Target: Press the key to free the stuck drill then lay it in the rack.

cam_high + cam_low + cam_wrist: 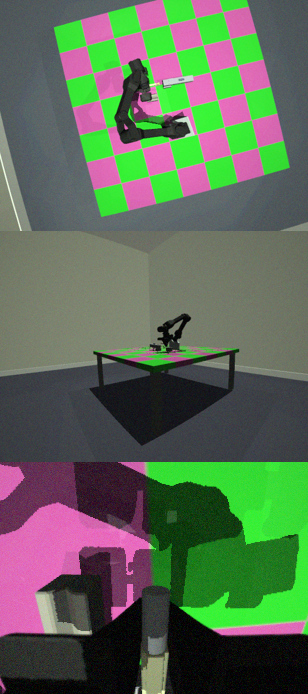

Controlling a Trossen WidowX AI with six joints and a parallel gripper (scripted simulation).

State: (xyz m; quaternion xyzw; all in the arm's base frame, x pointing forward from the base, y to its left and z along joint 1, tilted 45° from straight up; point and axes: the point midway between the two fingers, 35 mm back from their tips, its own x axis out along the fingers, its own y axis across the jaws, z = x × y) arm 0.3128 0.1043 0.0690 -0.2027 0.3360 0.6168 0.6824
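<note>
Now: the drill 10 mm behind my gripper tip, 40 mm to the right of it and 40 mm above it. Round my gripper tip: small dark pin 40 mm behind, 220 mm to the right; then grey holder block 30 mm behind, 200 mm to the right, 10 mm below; then rack 70 mm behind, 20 mm to the right, 30 mm below.
</note>
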